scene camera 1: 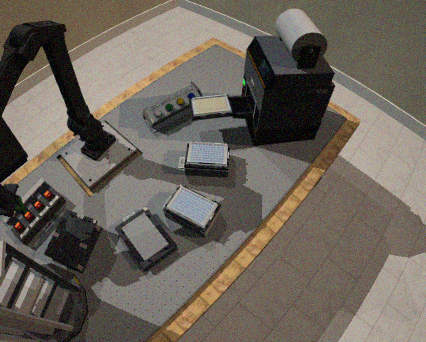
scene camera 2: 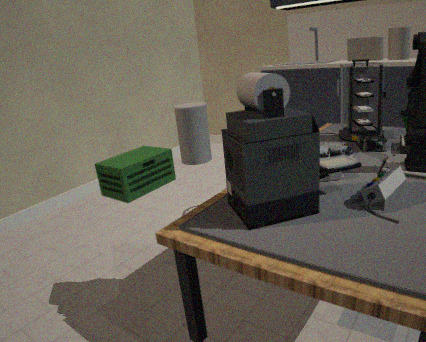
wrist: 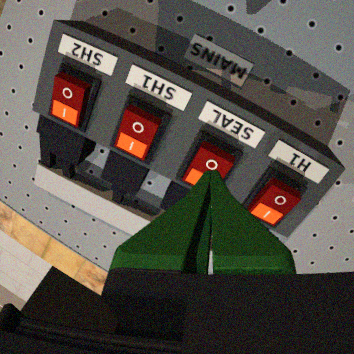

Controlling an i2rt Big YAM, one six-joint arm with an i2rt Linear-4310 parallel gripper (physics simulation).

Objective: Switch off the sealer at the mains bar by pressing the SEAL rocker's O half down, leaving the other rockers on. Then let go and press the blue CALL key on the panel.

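Where they show: gripper, fingertip midpoint: (scene camera 1: 25, 213) (wrist: 211, 179); arm's base, origin of the base link: (scene camera 1: 98, 145) (scene camera 2: 415, 166).
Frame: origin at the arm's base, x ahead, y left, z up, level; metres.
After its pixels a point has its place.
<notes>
The mains bar (scene camera 1: 33, 210) @(y -0.340, x -0.012, z 0.022 m) (wrist: 111, 100) @(y -0.292, x 0.007, z 0.022 m) is a dark grey housing with labelled red rockers. The SEAL rocker (wrist: 215, 152) @(y -0.365, x 0.007, z 0.033 m) shows its O, with the orange I part lit and partly covered by the green fingers. The SH2 (wrist: 70, 94) @(y -0.269, x 0.005, z 0.034 m), SH1 (wrist: 138, 125) @(y -0.316, x 0.003, z 0.034 m) and H1 (wrist: 278, 196) @(y -0.413, x -0.002, z 0.034 m) rockers also show lit orange I parts. My gripper (wrist: 211, 179) @(y -0.365, x 0.005, z 0.065 m) (scene camera 1: 21, 206) @(y -0.365, x 0.005, z 0.065 m) is shut and empty, its tips at the SEAL rocker just below the O mark; contact cannot be told. The panel (scene camera 1: 160, 119) @(y 0.199, x 0.150, z 0.030 m) (scene camera 2: 393, 186) @(y 0.313, x 0.112, z 0.031 m) carries a blue key (scene camera 1: 191, 95) @(y 0.346, x 0.192, z 0.052 m) at its far right in scene camera 1.
A black machine (scene camera 1: 290, 100) @(y 0.359, x 0.560, z 0.202 m) (scene camera 2: 272, 170) @(y 0.568, x 0.470, z 0.162 m) with a white roll stands at the table's far corner. Plates on holders (scene camera 1: 207, 154) @(y 0.136, x 0.388, z 0.051 m) (scene camera 1: 193, 206) @(y -0.044, x 0.449, z 0.049 m) lie mid-table. A black block (scene camera 1: 72, 242) @(y -0.339, x 0.202, z 0.042 m) and a rack (scene camera 2: 381, 100) @(y -0.479, x 0.136, z 0.206 m) stand near the mains bar.
</notes>
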